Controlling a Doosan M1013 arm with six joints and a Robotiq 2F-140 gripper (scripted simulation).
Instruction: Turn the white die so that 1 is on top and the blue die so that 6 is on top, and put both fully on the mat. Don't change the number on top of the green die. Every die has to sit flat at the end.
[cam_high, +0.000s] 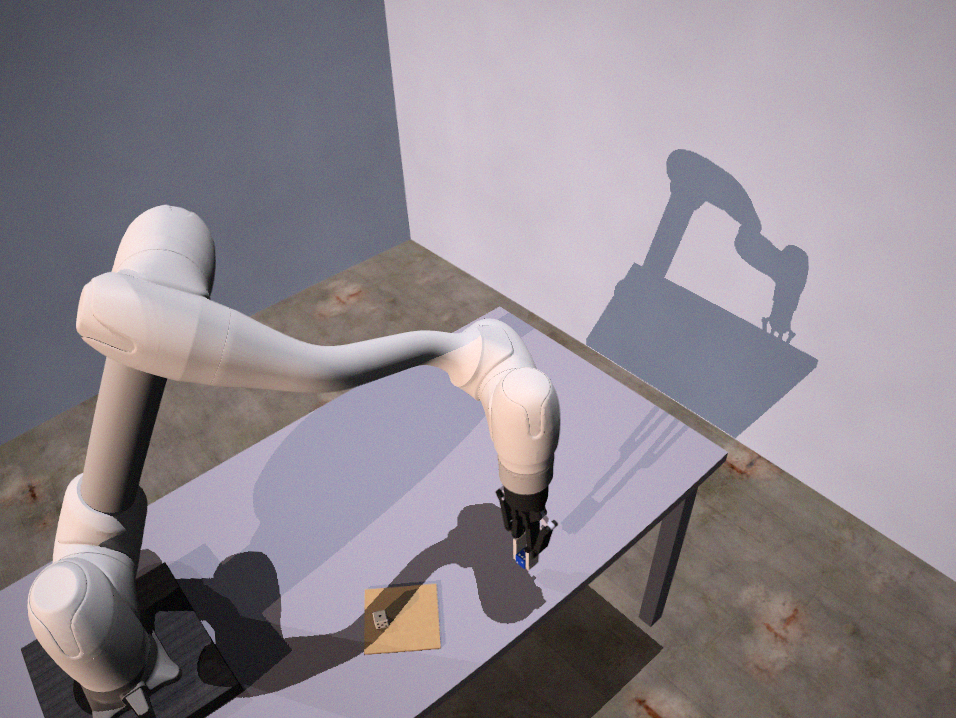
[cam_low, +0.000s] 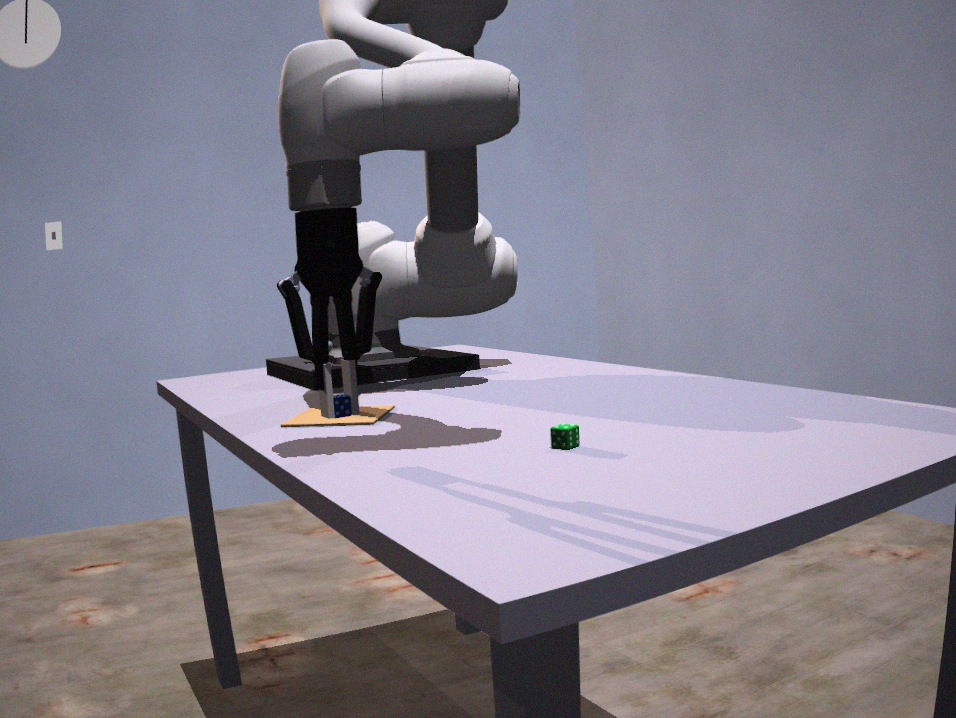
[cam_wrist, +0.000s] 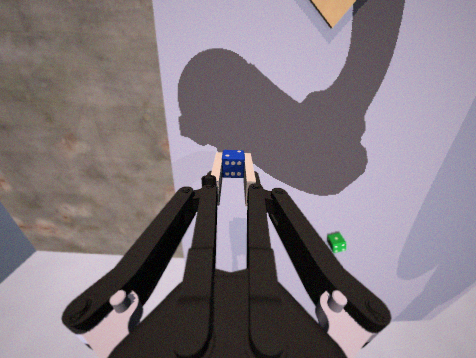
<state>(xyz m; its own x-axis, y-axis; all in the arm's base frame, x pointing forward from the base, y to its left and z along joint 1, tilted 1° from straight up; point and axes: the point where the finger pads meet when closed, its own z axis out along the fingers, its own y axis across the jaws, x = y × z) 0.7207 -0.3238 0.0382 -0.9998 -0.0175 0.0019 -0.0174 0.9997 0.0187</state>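
The tan mat is 24 cm behind my hand, 9 cm to the left of it and 8 cm below it. The rest, counted from my hand: green die (17 cm ahead, 21 cm to the left, 7 cm below); white die (28 cm behind, 10 cm to the left, 6 cm below); blue die (2 cm below).
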